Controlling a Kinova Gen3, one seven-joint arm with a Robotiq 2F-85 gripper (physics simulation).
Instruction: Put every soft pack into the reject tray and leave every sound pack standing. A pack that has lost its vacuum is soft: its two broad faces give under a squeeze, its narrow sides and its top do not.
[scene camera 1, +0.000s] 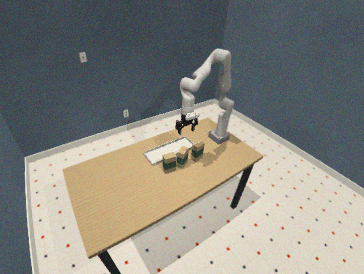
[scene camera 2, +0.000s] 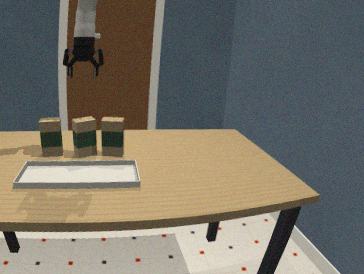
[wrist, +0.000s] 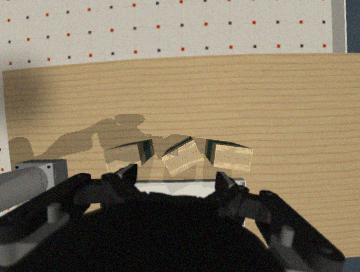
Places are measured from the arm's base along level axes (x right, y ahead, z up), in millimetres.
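Where they show: gripper, fingertip midpoint: (scene camera 1: 186, 132) (scene camera 2: 82, 77) (wrist: 176, 176); arm's base at its link origin: (scene camera 1: 220, 133) (wrist: 34, 181).
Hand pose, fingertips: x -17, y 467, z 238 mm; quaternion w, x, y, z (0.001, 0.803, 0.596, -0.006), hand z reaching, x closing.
Each offset is from my fingertips to the top centre of the thing. Level surfaces: height alone.
Three upright tan packs with dark green bands stand in a row beside the tray. The pack nearest the robot base (scene camera 1: 198, 150) (scene camera 2: 51, 137) (wrist: 124, 157) is at one end. The middle pack {dx +16, dy +2, dz -152 mm} (scene camera 1: 182, 156) (scene camera 2: 84, 137) (wrist: 183, 157) is turned at an angle to the others. The far-end pack {dx +36, dy +109, dz -152 mm} (scene camera 1: 169, 162) (scene camera 2: 113, 137) (wrist: 233, 157) is farthest from the base. Which packs are soft cannot be told by look. The reject tray {dx +188, dy -40, dz -271 mm} (scene camera 1: 164, 151) (scene camera 2: 75, 185) (wrist: 175, 188) is white, with no pack in it. My gripper (scene camera 1: 187, 131) (scene camera 2: 83, 75) (wrist: 176, 176) is open and empty, pointing down high above the table.
The wooden table {dz -293 mm} (scene camera 1: 120, 185) (scene camera 2: 200, 170) (wrist: 280, 110) carries the packs and tray. The robot base (scene camera 1: 219, 136) (wrist: 55, 172) stands at one end of it. The packs stand close together with narrow gaps, near one long side of the tray.
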